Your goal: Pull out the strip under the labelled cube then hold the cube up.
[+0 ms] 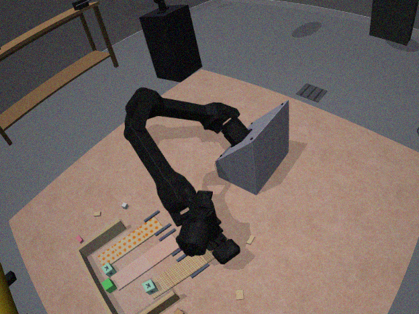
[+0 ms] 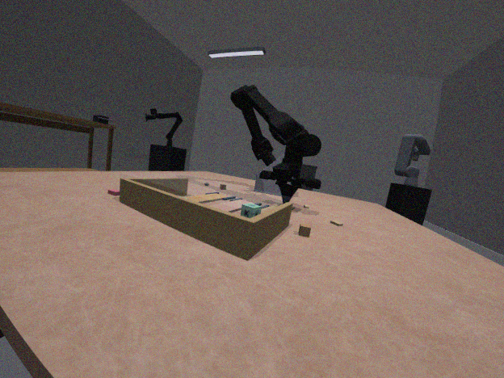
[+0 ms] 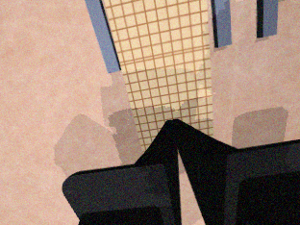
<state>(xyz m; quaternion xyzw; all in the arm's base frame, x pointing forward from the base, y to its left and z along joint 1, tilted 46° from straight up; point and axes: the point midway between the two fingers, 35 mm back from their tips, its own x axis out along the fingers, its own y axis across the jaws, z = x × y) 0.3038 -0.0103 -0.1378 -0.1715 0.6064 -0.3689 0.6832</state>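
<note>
My gripper tip is 10 cm short of the grid strip and 3 cm to the left of it. The rest, counted from my gripper tip: pink piece 41 cm to the right, 25 cm ahead.
</note>
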